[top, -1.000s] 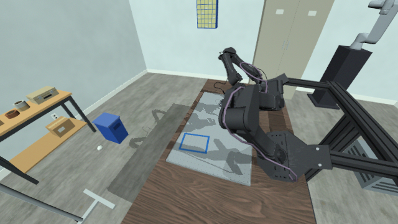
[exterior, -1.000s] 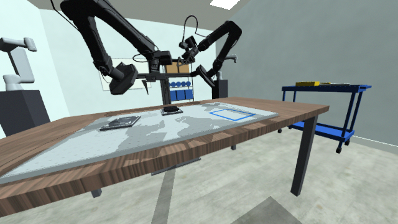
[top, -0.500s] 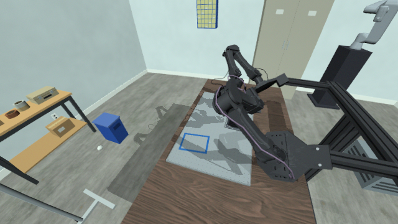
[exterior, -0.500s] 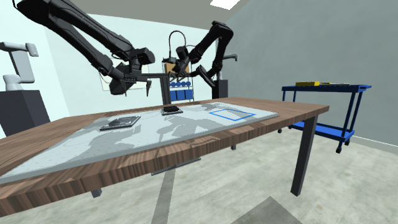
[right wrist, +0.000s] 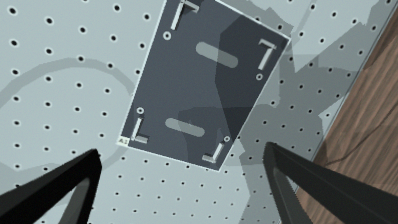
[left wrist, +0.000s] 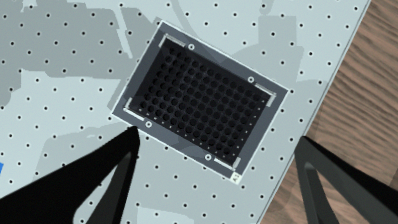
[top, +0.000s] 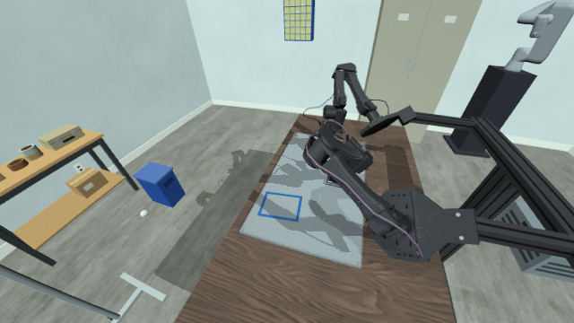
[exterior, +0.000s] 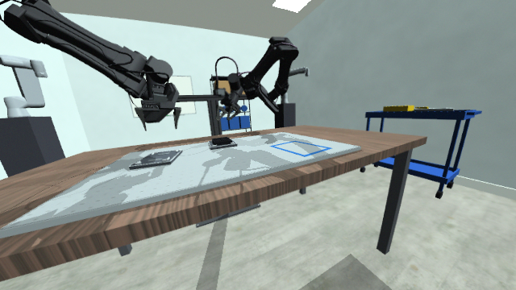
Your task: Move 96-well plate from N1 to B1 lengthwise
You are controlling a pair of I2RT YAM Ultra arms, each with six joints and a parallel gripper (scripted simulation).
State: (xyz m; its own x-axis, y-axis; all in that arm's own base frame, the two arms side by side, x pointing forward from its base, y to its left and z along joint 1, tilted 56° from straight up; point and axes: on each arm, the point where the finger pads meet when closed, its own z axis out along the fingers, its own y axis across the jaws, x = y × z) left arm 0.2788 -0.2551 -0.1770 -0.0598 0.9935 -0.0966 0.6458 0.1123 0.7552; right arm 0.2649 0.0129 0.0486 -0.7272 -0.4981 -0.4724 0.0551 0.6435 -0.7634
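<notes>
Now: left hand 2 cm short of the black 96-well plate, 3 cm to the left of it and 11 cm above it.
</notes>
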